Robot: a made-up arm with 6 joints. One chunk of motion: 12 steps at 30 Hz.
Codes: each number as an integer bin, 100 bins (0 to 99) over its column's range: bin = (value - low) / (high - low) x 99, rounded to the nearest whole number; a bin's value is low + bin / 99 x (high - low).
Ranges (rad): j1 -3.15..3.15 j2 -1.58..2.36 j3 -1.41..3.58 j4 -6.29..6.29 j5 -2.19..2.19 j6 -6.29..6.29
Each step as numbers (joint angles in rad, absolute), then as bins.
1 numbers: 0.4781 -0.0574 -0.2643 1.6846 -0.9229 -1.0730
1 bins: 57 38 23 63 29 41
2 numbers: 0.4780 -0.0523 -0.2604 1.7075 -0.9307 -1.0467
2 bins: 57 38 23 63 28 41
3 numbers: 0.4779 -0.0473 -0.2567 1.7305 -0.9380 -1.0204
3 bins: 57 39 23 63 28 41
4 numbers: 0.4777 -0.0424 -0.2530 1.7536 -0.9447 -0.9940
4 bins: 57 39 23 63 28 42
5 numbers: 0.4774 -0.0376 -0.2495 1.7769 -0.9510 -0.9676
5 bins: 57 39 23 63 28 42
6 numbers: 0.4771 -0.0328 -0.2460 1.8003 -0.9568 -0.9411
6 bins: 57 39 23 64 28 42
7 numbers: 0.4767 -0.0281 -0.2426 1.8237 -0.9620 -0.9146
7 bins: 57 39 23 64 28 42
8 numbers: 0.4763 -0.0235 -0.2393 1.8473 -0.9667 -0.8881
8 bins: 57 39 23 64 28 43
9 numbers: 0.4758 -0.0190 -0.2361 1.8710 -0.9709 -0.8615
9 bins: 57 39 23 64 28 43
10 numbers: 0.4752 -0.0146 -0.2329 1.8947 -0.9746 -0.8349
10 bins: 57 39 23 64 27 43
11 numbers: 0.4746 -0.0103 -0.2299 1.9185 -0.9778 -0.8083
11 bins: 57 39 23 65 27 43
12 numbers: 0.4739 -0.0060 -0.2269 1.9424 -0.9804 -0.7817
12 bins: 57 40 23 65 27 43
